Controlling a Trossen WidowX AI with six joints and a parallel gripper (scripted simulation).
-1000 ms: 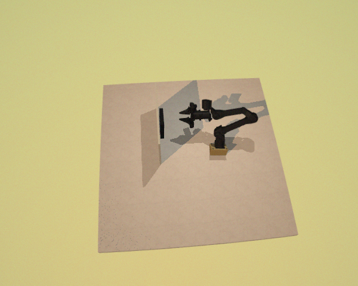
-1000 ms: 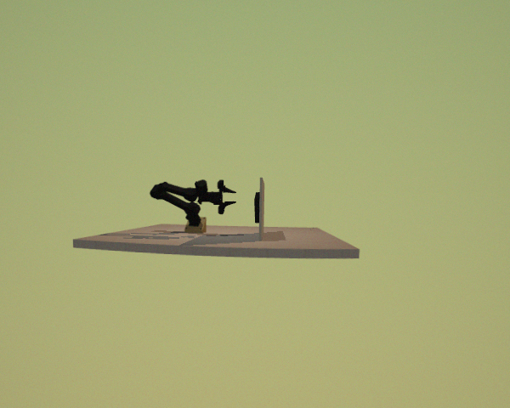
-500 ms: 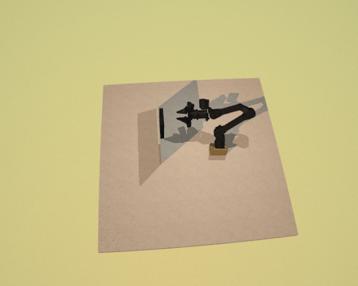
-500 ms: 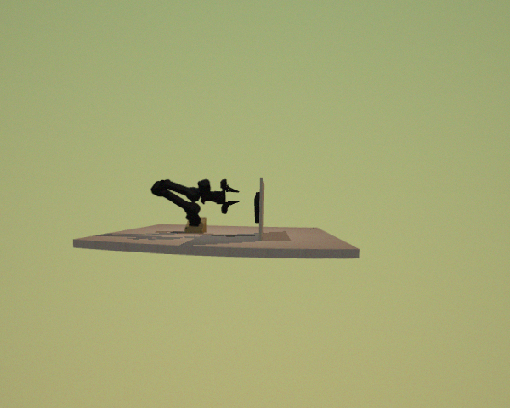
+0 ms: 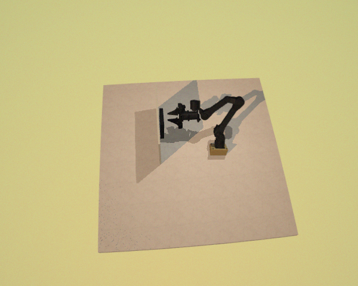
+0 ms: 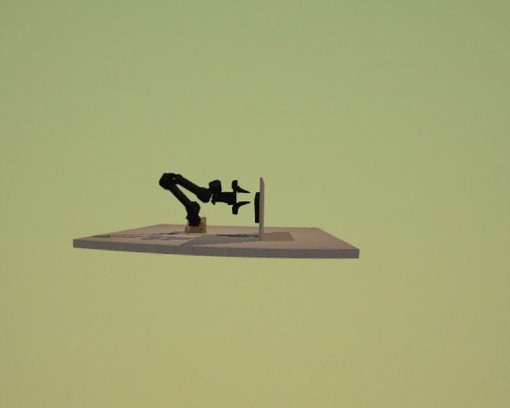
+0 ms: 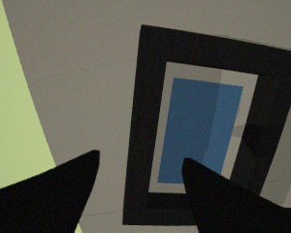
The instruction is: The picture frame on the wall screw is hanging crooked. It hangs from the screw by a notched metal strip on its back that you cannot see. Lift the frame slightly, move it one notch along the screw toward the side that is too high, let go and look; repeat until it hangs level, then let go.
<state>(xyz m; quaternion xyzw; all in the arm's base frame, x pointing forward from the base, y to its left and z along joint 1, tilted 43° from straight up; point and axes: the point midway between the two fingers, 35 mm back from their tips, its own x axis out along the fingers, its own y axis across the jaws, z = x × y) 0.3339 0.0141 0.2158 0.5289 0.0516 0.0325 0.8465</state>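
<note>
My gripper tip is 50 mm short of the picture frame, 20 mm to the right of it and 50 mm above it. Also, from my gripper tip: wall panel: 60 mm ahead, 20 mm to the left, 60 mm below.
</note>
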